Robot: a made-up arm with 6 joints. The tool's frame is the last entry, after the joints. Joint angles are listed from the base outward. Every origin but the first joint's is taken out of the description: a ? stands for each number. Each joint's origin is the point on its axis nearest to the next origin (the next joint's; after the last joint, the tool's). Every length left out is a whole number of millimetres.
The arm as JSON. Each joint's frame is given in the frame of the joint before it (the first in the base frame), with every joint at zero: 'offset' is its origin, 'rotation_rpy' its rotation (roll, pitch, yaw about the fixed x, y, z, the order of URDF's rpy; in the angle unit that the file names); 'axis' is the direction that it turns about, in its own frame. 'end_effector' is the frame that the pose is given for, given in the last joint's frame.
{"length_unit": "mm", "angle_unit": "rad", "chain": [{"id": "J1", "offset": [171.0, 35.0, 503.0], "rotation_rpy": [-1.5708, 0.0, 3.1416], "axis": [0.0, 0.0, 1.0]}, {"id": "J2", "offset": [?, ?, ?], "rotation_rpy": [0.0, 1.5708, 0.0], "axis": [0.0, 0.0, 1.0]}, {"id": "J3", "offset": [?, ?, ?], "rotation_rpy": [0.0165, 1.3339, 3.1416], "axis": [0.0, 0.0, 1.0]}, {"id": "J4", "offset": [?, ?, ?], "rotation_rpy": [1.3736, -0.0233, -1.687], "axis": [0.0, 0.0, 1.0]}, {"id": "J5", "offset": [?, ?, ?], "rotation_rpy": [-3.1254, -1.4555, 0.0], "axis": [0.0, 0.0, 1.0]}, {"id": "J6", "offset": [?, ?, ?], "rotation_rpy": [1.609, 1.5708, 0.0], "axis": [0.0, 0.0, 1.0]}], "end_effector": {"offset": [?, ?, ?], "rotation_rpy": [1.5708, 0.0, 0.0]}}
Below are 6 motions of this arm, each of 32 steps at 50 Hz.
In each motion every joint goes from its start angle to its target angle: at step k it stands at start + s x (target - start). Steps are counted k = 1, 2, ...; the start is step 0. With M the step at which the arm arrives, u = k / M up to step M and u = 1 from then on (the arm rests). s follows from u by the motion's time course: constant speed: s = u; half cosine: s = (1 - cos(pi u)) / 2; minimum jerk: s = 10 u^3 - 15 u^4 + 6 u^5.
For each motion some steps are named. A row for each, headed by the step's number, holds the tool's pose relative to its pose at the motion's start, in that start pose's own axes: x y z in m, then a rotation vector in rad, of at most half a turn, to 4 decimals.
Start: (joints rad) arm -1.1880 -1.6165 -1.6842 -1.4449 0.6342 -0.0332
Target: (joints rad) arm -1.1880 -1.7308 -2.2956 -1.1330 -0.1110 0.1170
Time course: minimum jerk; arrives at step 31
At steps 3, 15, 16, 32:
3: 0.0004 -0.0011 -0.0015 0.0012 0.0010 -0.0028
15: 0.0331 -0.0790 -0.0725 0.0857 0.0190 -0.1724
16: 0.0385 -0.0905 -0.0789 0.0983 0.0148 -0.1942
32: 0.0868 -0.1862 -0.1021 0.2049 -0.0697 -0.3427

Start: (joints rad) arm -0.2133 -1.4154 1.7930 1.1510 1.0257 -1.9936
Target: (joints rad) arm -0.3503 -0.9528 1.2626 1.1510 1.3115 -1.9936
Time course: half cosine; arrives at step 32
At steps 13, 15, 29, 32:
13: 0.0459 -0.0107 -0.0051 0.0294 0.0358 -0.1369
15: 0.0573 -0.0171 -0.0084 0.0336 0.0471 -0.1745
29: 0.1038 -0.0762 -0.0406 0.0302 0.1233 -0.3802
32: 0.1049 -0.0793 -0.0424 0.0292 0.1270 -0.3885

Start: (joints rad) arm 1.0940 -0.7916 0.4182 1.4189 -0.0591 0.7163
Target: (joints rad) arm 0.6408 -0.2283 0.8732 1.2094 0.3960 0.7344
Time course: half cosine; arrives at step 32
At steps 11, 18, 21, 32:
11: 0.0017 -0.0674 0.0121 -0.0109 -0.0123 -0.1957
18: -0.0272 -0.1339 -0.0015 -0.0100 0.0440 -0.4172
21: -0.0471 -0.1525 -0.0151 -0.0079 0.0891 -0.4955
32: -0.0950 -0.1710 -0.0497 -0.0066 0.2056 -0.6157

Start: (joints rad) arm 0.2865 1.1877 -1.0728 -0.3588 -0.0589 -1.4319
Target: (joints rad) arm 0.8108 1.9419 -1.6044 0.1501 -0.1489 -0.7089
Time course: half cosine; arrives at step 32
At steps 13, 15, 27, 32:
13: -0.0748 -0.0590 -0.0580 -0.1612 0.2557 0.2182
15: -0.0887 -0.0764 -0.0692 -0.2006 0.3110 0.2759
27: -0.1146 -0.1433 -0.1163 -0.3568 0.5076 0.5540
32: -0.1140 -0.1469 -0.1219 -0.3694 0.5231 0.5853

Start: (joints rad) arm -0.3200 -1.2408 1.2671 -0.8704 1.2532 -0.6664
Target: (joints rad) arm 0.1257 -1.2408 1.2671 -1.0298 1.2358 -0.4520
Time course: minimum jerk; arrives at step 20
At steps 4, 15, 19, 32:
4: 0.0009 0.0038 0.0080 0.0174 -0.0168 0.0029
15: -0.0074 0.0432 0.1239 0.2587 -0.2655 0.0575
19: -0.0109 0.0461 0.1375 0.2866 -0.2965 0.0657
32: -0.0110 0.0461 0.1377 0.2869 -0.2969 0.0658

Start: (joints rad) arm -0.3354 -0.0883 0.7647 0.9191 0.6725 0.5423
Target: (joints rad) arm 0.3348 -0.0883 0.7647 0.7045 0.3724 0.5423
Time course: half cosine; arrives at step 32
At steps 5, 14, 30, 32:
5: -0.0028 -0.0056 -0.0115 -0.0257 0.0106 0.0092
14: -0.0253 -0.0452 -0.0762 -0.1709 0.0865 0.0660
30: -0.0909 -0.1396 -0.1674 -0.3983 0.2734 0.1640
32: -0.0923 -0.1414 -0.1686 -0.4018 0.2771 0.1655

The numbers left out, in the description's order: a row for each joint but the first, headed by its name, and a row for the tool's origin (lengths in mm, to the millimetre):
J2: -54.0 -58.0 0.0
J3: 36.0 15.0 0.0
J4: -278.0 24.0 0.0
J5: -22.0 131.0 0.0
J6: -78.0 -2.0 0.0
tool: 210.0 256.0 0.0

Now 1 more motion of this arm.
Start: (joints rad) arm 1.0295 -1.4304 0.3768 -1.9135 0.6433 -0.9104
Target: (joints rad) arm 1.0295 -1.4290 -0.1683 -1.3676 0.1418 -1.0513
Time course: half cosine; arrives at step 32
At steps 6, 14, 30, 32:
6: -0.0128 -0.0170 -0.0155 -0.0201 0.0216 -0.0198
14: -0.0569 -0.0944 -0.0621 -0.1177 0.0760 -0.1004
30: -0.1092 -0.2747 -0.0850 -0.3622 0.0462 -0.2506
32: -0.1097 -0.2778 -0.0846 -0.3666 0.0442 -0.2529

